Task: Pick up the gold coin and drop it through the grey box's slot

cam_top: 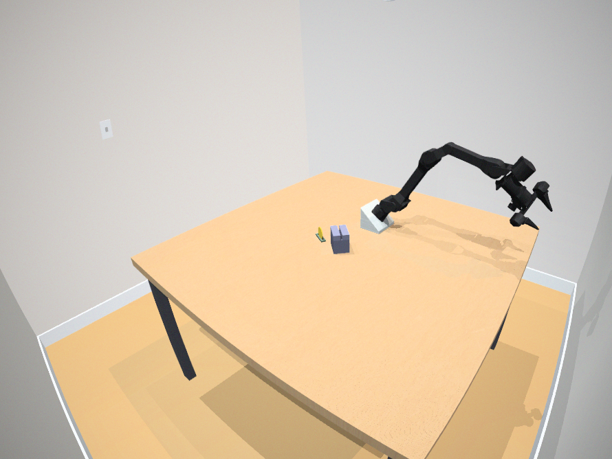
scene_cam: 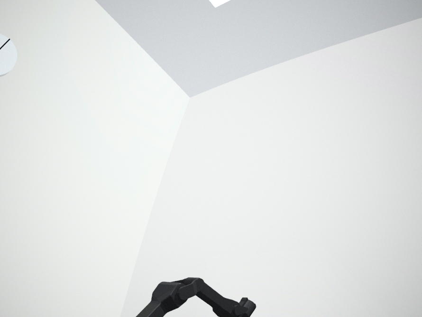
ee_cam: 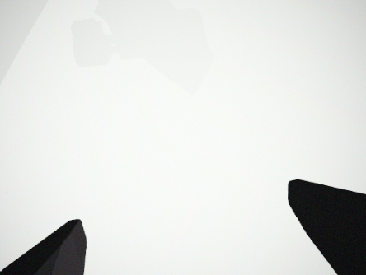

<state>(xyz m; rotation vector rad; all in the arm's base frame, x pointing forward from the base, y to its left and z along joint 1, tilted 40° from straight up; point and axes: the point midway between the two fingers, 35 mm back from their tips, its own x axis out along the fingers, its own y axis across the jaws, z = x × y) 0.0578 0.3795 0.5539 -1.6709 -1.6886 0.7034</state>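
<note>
Right now the gold coin is 83 cm to the right of my gripper tip, 18 cm below it and 14 cm ahead of it.
</note>
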